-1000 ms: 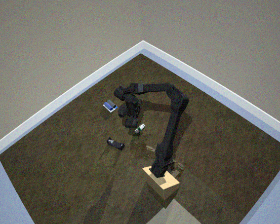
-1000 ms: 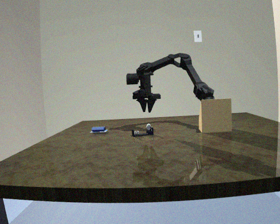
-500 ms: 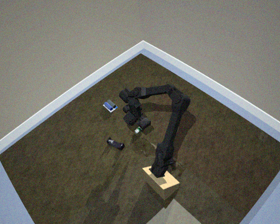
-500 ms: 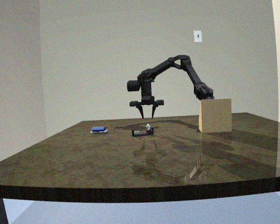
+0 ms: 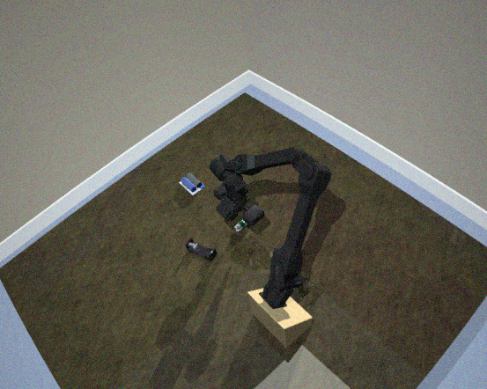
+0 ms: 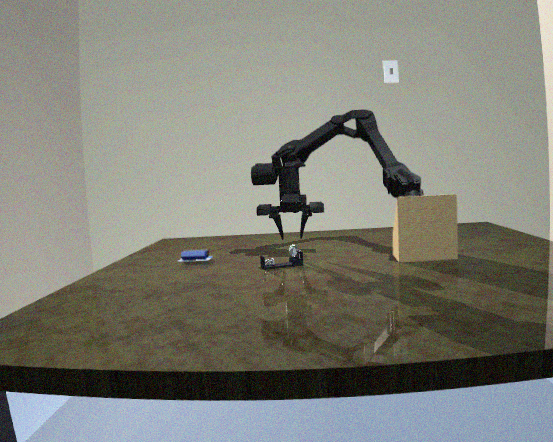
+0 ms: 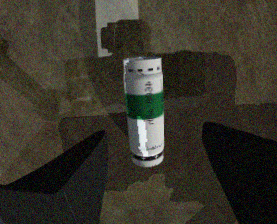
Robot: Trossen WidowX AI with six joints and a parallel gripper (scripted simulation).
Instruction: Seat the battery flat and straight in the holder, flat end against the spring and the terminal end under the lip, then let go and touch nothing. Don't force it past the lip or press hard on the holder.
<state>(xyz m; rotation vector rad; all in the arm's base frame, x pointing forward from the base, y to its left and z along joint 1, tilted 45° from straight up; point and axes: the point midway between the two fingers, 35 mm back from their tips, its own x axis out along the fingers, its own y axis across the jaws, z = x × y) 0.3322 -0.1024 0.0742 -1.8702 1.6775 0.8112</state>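
Now: the white battery 30 mm below my gripper tip.
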